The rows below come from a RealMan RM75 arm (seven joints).
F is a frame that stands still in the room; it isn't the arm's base.
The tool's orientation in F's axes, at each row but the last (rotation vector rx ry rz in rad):
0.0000, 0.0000, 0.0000
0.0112, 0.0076, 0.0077
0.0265, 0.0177, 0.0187
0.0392, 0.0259, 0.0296
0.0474, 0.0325, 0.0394
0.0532, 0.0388, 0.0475
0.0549, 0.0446, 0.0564
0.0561, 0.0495, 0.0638
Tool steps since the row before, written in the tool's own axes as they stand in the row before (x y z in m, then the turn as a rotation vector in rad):
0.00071, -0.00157, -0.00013, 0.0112, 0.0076, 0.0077
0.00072, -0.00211, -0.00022, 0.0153, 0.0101, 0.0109
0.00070, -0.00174, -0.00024, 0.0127, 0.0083, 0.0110
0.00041, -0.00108, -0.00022, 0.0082, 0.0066, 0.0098
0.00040, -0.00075, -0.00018, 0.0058, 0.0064, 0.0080
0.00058, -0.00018, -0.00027, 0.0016, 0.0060, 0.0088
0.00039, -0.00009, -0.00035, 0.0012, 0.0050, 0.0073
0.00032, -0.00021, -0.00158, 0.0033, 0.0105, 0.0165
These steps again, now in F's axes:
0.00071, -0.00157, -0.00013, 0.0112, 0.0076, 0.0077
0.00073, -0.00210, -0.00025, 0.0153, 0.0101, 0.0109
0.00073, -0.00172, -0.00030, 0.0127, 0.0082, 0.0110
0.00044, -0.00106, -0.00027, 0.0083, 0.0065, 0.0098
0.00042, -0.00072, -0.00023, 0.0058, 0.0062, 0.0081
0.00058, -0.00014, -0.00030, 0.0017, 0.0056, 0.0090
0.00038, -0.00005, -0.00037, 0.0013, 0.0047, 0.0075
0.00025, -0.00010, -0.00160, 0.0035, 0.0098, 0.0169

